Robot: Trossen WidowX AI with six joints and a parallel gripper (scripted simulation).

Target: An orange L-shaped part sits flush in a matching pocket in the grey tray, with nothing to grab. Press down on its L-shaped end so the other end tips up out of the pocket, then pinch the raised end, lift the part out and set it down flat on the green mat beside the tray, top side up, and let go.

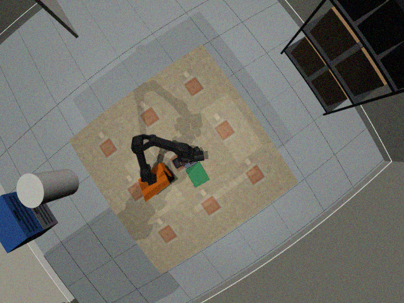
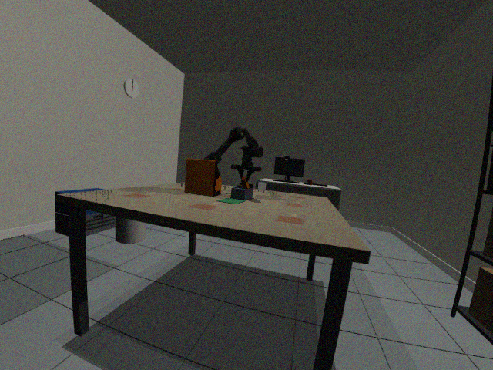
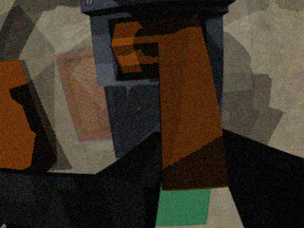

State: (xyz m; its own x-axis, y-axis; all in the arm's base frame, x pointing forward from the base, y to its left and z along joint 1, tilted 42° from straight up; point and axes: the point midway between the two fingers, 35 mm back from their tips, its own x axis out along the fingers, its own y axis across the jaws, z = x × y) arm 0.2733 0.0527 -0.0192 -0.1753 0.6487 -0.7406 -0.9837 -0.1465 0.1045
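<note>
Right now the green mat is 150 mm to the right of my gripper tip, 120 mm below it and 10 mm behind it. From my gripper tip the other things lie so: orange L-shaped part: 30 mm to the left, 30 mm below, 20 mm behind.
</note>
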